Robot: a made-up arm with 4 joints. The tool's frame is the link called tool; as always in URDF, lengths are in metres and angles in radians. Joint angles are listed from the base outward.
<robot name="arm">
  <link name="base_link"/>
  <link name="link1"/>
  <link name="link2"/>
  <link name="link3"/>
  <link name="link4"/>
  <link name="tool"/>
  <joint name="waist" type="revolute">
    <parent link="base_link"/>
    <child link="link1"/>
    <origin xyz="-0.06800 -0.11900 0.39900" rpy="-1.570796 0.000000 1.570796"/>
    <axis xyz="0 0 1"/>
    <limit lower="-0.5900" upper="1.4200"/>
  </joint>
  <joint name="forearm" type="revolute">
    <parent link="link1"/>
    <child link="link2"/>
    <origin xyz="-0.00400 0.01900 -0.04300" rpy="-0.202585 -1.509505 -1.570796"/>
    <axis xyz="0 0 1"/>
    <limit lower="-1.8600" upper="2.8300"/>
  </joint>
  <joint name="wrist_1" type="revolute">
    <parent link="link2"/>
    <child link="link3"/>
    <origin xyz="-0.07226 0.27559 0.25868" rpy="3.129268 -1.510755 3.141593"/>
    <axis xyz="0 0 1"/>
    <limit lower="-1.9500" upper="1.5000"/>
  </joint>
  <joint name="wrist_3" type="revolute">
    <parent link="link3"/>
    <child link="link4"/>
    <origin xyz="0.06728 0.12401 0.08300" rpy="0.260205 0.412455 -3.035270"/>
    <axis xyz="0 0 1"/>
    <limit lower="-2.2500" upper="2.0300"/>
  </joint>
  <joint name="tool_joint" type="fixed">
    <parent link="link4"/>
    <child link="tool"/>
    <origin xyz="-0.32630 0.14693 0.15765" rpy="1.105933 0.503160 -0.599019"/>
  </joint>
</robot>
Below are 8 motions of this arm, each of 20 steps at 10 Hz.
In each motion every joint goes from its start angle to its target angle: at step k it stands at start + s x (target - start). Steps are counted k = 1, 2, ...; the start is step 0. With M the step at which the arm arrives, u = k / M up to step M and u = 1 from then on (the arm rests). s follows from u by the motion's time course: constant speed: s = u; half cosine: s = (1 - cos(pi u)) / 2; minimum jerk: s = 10 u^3 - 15 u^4 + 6 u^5.
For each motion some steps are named. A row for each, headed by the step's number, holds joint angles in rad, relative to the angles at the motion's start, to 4 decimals.
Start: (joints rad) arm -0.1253 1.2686 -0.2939 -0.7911
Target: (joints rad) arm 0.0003 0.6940 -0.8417 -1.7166
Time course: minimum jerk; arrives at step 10
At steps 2, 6, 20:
2: 0.0073 -0.0333 -0.0317 -0.0536
6: 0.0857 -0.3922 -0.3739 -0.6317
20: 0.1256 -0.5746 -0.5478 -0.9255

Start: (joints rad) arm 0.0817 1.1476 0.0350 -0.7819
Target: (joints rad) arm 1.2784 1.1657 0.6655 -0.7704
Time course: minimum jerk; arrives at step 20
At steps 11, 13, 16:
11: 0.7098 0.0107 0.3740 0.0068
13: 0.9153 0.0138 0.4822 0.0088
16: 1.1274 0.0171 0.5940 0.0108

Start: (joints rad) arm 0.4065 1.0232 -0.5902 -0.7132
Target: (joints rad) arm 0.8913 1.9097 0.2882 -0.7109
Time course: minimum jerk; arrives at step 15
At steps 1, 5, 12, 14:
1: 0.0013 0.0024 0.0023 0.0000
5: 0.1017 0.1861 0.1844 0.0005
12: 0.4567 0.8352 0.8275 0.0022
14: 0.4835 0.8841 0.8761 0.0023

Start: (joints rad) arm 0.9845 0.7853 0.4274 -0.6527
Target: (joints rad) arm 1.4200 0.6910 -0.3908 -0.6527
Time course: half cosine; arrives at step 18
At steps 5, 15, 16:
5: 0.0778 -0.0168 -0.1461 0.0000
15: 0.4063 -0.0880 -0.7634 0.0000
16: 0.4224 -0.0915 -0.7935 0.0000

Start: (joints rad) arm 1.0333 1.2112 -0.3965 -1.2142
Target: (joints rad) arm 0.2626 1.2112 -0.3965 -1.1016
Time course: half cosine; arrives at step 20
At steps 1, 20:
1: -0.0047 0.0000 0.0000 0.0007
20: -0.7707 0.0000 0.0000 0.1126

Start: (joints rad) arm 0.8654 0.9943 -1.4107 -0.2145
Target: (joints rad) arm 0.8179 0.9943 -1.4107 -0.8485
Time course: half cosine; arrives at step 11
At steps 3, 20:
3: -0.0082 0.0000 0.0000 -0.1094
20: -0.0475 0.0000 0.0000 -0.6340

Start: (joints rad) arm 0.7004 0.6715 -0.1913 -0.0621
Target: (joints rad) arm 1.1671 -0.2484 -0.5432 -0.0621
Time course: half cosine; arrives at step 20
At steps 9, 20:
9: 0.1968 -0.3880 -0.1484 0.0000
20: 0.4667 -0.9199 -0.3519 0.0000

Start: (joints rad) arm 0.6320 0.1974 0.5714 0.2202
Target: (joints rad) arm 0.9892 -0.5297 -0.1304 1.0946
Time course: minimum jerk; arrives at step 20
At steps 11, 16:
11: 0.2119 -0.4313 -0.4163 0.5186
16: 0.3365 -0.6850 -0.6612 0.8238

